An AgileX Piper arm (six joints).
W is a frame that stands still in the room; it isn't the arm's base.
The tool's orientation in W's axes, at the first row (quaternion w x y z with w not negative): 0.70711 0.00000 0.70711 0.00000
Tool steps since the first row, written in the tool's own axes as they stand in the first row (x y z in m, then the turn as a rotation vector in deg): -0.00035 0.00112 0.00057 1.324 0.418 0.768; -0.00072 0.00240 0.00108 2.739 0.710 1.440; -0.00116 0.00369 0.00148 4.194 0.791 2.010; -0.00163 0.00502 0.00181 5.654 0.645 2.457; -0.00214 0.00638 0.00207 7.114 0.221 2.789; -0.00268 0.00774 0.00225 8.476 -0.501 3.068; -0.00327 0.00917 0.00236 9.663 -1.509 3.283; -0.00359 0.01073 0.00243 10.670 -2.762 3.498; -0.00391 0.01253 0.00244 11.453 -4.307 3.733
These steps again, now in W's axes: 0.00057 0.00112 0.00035 0.768 0.418 -1.324; 0.00108 0.00240 0.00072 1.440 0.710 -2.739; 0.00148 0.00369 0.00116 2.010 0.791 -4.194; 0.00181 0.00502 0.00163 2.457 0.645 -5.654; 0.00207 0.00638 0.00214 2.789 0.221 -7.114; 0.00225 0.00774 0.00268 3.068 -0.501 -8.476; 0.00236 0.00917 0.00327 3.283 -1.509 -9.663; 0.00243 0.01073 0.00359 3.498 -2.762 -10.670; 0.00244 0.01253 0.00391 3.733 -4.307 -11.453
